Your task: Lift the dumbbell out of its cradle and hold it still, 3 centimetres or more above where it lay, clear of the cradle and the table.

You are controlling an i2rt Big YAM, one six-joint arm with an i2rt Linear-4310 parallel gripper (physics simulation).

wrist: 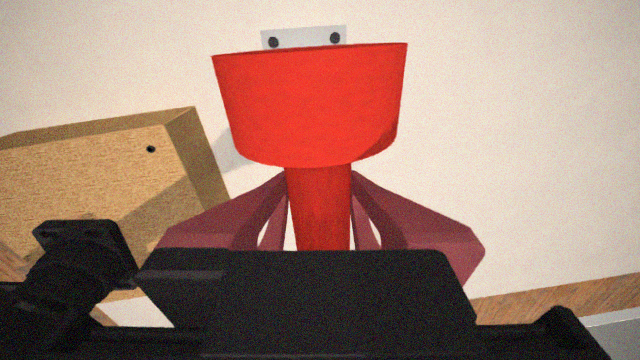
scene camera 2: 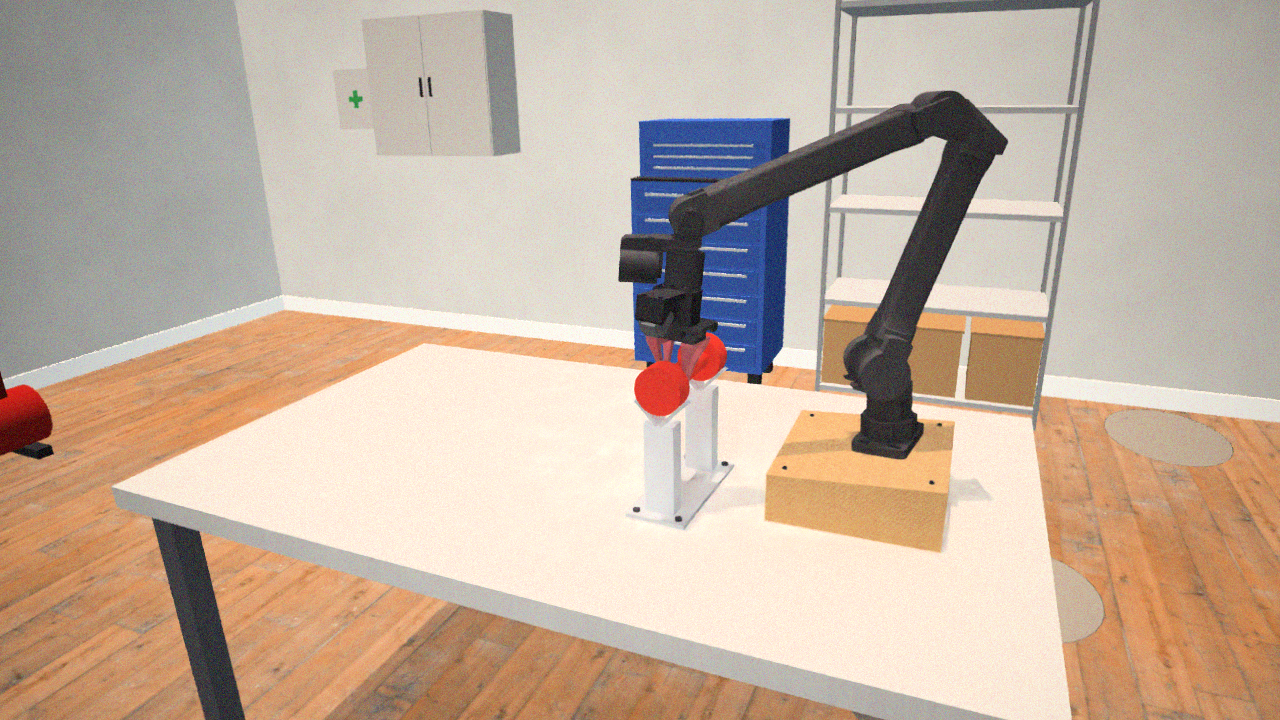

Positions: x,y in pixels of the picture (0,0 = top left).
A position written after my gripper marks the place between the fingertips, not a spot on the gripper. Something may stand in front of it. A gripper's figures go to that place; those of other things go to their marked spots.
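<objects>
White cradle (scene camera 2: 676,486), 1.22 m from the lens. My gripper (scene camera 2: 674,381), 1.21 m from the lens. Red dumbbell (scene camera 2: 660,389), 1.15 m from the lens.
</objects>
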